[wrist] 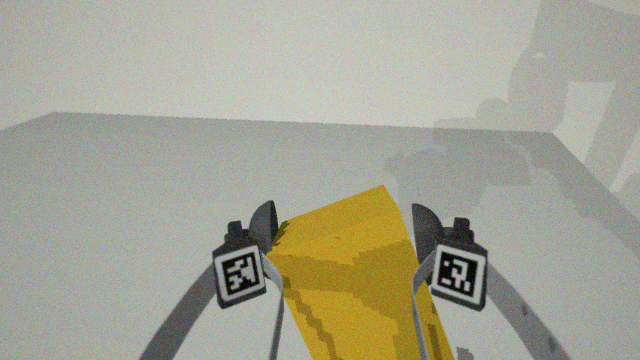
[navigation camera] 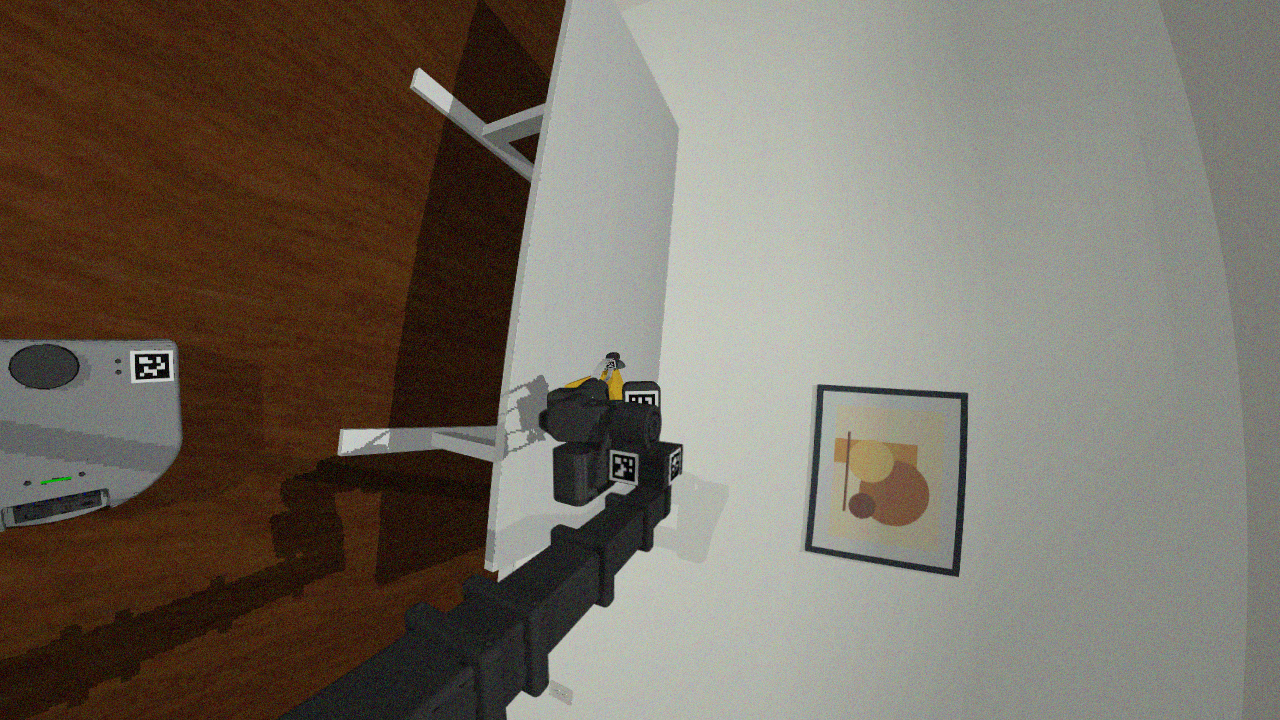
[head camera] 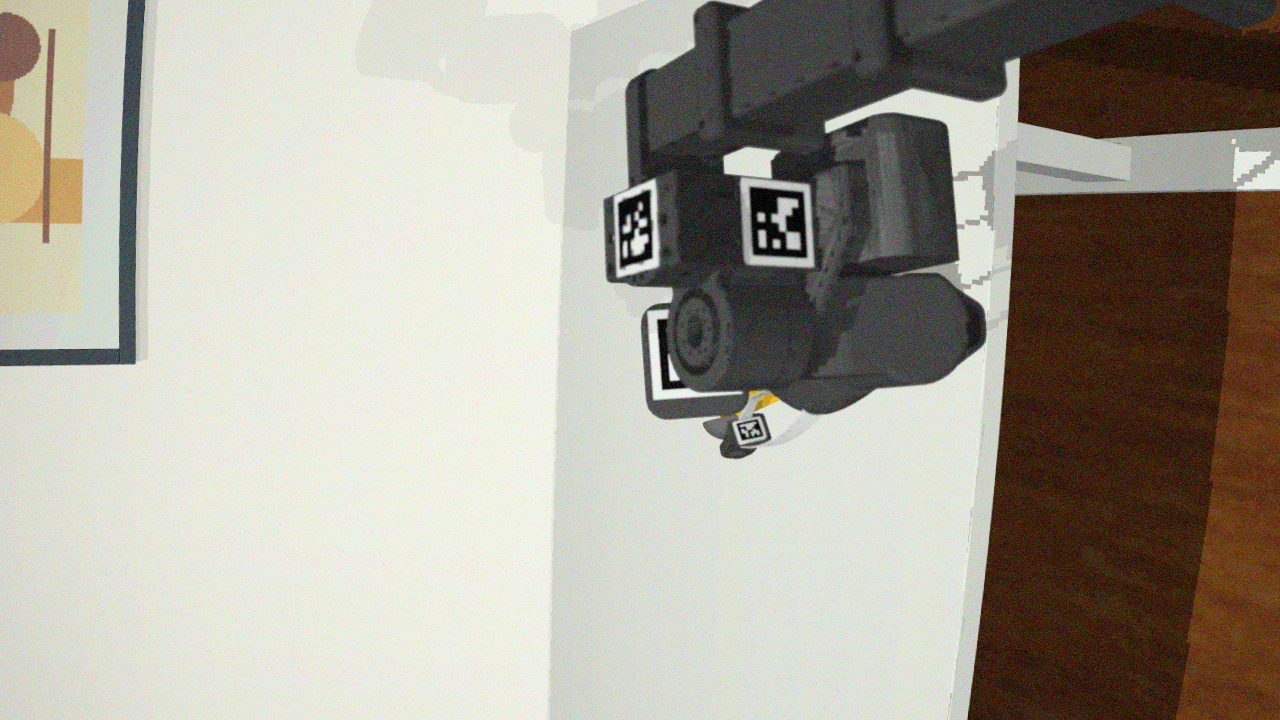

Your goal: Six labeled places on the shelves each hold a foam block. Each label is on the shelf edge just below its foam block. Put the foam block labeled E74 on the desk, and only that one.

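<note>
My gripper (head camera: 737,437) (navigation camera: 612,363) (wrist: 346,228) is shut on a yellow foam block, one fingertip on each side of it in the wrist view. The yellow foam block (head camera: 763,399) (navigation camera: 616,385) (wrist: 360,305) sits tilted between the fingers; in the head and navigation views most of it is hidden behind the wrist. The white desk (head camera: 760,582) (navigation camera: 599,223) (wrist: 150,200) lies below the gripper and block, which are over its end near the arm. The gap between block and desk cannot be judged exactly. Label E74 and the shelves do not show.
A wall with a framed picture (head camera: 128,223) (navigation camera: 963,483) stands behind the desk. White desk legs (head camera: 1172,161) (navigation camera: 402,439) reach out over the brown floor (head camera: 1092,447) (navigation camera: 268,223). The grey robot base (navigation camera: 89,402) is at the left in the navigation view.
</note>
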